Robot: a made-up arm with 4 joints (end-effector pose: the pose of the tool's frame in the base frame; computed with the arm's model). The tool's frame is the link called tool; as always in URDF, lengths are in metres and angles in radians. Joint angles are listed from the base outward.
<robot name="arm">
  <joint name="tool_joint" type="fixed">
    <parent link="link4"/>
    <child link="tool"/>
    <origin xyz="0.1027 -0.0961 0.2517" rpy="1.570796 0 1.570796"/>
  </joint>
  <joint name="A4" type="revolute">
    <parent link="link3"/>
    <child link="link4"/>
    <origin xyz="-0.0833 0.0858 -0.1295" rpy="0 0 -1.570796"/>
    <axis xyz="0 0 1"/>
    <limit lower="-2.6" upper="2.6"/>
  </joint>
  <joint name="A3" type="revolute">
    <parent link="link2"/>
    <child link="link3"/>
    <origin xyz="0.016 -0.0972 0.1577" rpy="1.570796 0 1.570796"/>
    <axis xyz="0 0 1"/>
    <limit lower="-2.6" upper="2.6"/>
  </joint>
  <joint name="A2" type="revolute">
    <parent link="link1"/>
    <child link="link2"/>
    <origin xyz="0.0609 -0.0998 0.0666" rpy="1.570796 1.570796 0"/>
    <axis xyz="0 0 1"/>
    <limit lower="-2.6" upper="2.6"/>
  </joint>
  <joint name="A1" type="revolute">
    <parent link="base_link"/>
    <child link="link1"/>
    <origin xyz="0 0 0.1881" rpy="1.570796 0 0"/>
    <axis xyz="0 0 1"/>
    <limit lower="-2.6" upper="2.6"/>
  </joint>
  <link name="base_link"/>
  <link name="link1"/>
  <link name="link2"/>
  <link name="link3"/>
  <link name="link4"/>
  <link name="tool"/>
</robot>
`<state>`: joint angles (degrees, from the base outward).
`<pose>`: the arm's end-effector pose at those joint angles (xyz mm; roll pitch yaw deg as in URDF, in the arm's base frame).
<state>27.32 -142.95 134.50 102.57</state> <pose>201.1 -257.6 -16.9 -122.41 -70.88 -89.96</pose>
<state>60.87 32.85 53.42 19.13</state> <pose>110.4 129.0 141.2 29.25 14.14 -9.66</pose>
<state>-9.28 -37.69 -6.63 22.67</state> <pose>-242.7 -100.3 -2.3 6.16 23.29 39.77</pose>
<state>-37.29 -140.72 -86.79 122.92</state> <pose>-125.4 -194.6 24.8 22.65 5.18 149.11</pose>
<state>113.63 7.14 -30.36 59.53</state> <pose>249.4 90.4 209.6 50.74 -81.54 -47.56</pose>
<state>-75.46 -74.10 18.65 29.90</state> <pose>-197.8 -211.7 265.0 92.00 21.33 136.89</pose>
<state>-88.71 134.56 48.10 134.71</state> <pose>-354.4 -74.0 -67.5 -94.57 44.39 84.80</pose>
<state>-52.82 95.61 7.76 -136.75</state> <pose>-242.6 129.6 -270.8 -119.07 -24.88 43.65</pose>
